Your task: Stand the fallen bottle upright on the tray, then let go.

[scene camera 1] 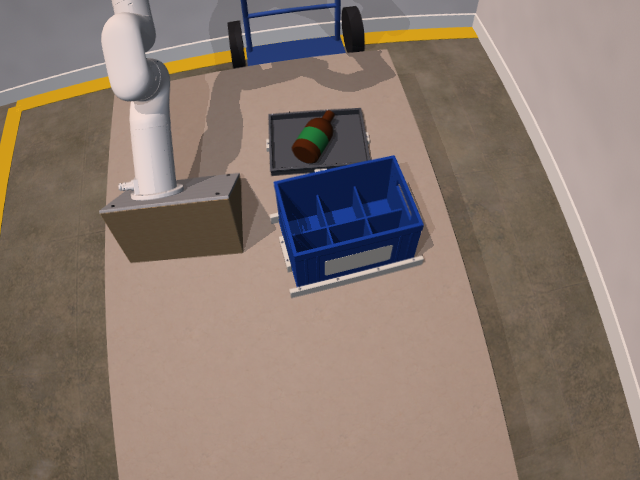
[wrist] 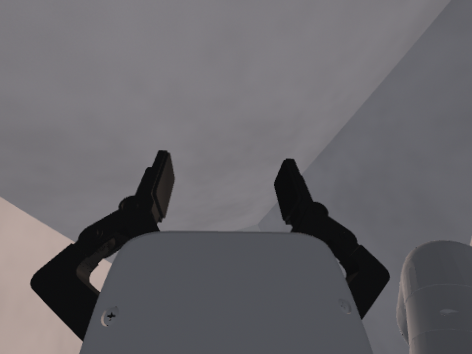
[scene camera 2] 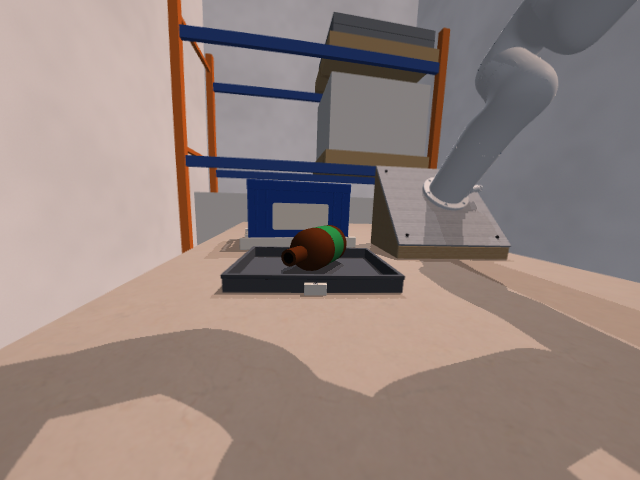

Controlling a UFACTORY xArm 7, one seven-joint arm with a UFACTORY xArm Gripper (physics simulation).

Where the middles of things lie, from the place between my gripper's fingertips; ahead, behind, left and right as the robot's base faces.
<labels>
Right now the brown bottle (scene camera 2: 311,249) is 2 cm ahead of my hand, 39 cm to the right of it and 50 cm below it. The rest, counted from my hand: blue divided crate (scene camera 1: 335,222) 3 cm ahead, 69 cm to the right, 46 cm below; then pale guide rail (scene camera 1: 409,263) 4 cm ahead, 79 cm to the right, 53 cm below; then dark grey tray (scene camera 2: 260,270) 3 cm ahead, 38 cm to the right, 53 cm below.
</labels>
